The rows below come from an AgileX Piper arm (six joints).
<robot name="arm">
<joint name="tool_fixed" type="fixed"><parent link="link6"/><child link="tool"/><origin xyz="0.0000 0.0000 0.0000"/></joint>
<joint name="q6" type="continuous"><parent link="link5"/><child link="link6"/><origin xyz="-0.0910 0.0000 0.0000" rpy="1.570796 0.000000 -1.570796"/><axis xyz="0 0 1"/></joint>
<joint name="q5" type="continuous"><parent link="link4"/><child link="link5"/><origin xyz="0.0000 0.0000 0.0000" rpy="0.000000 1.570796 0.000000"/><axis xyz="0 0 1"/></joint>
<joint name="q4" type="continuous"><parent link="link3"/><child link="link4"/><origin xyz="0.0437 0.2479 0.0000" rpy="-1.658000 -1.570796 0.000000"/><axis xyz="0 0 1"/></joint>
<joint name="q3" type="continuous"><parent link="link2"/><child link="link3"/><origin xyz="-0.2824 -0.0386 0.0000" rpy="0.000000 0.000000 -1.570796"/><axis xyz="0 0 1"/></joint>
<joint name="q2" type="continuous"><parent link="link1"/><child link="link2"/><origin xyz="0.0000 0.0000 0.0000" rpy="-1.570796 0.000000 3.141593"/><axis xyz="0 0 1"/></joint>
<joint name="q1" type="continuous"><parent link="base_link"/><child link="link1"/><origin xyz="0.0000 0.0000 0.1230" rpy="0.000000 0.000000 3.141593"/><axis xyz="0 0 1"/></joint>
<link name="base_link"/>
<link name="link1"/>
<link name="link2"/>
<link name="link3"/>
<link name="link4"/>
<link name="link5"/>
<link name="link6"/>
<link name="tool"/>
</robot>
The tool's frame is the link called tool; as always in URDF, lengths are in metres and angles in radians. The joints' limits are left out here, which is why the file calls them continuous.
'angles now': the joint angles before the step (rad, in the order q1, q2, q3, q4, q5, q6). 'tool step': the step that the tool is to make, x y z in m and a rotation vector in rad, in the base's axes. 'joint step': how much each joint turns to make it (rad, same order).
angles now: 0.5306 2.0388 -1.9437 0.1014 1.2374 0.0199
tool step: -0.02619 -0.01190 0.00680 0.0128 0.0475 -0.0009
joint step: 0.0000 -0.1078 0.1423 0.0351 0.0000 0.0000
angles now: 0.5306 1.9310 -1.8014 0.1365 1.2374 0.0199
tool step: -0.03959 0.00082 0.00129 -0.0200 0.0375 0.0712
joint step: 0.0527 -0.1121 0.1571 0.0082 0.0000 -0.0199
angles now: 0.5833 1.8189 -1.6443 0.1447 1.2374 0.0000
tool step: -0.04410 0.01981 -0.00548 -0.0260 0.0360 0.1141
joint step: 0.1142 -0.0672 0.1116 0.0007 0.0000 0.0000
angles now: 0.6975 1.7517 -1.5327 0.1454 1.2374 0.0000
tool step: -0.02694 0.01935 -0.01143 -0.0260 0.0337 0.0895
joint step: 0.0904 -0.0042 0.0486 0.0037 -0.0020 0.0001
